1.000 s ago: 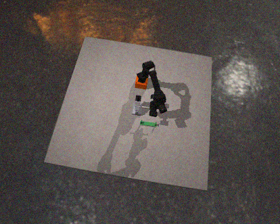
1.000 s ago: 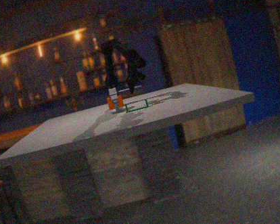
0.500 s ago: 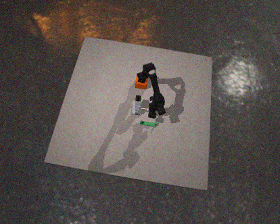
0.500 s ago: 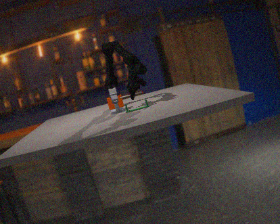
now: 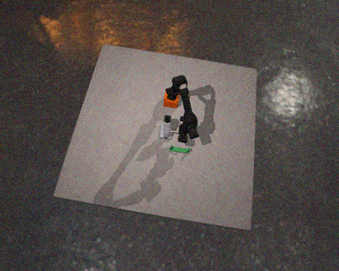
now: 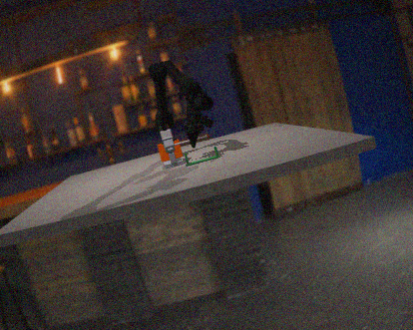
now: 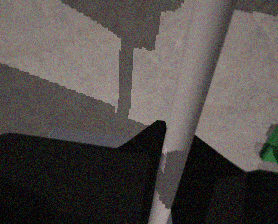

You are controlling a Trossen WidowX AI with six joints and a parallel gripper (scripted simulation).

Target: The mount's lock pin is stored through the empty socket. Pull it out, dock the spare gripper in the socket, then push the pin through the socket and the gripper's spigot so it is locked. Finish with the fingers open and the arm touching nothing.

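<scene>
The mount is 10 mm ahead of my gripper tip and 90 mm to the right of it. Also, from my gripper tip: green pin cradle 90 mm ahead, 30 mm to the left, 30 mm below; then spare gripper 10 mm behind, 100 mm to the right, 70 mm above.
</scene>
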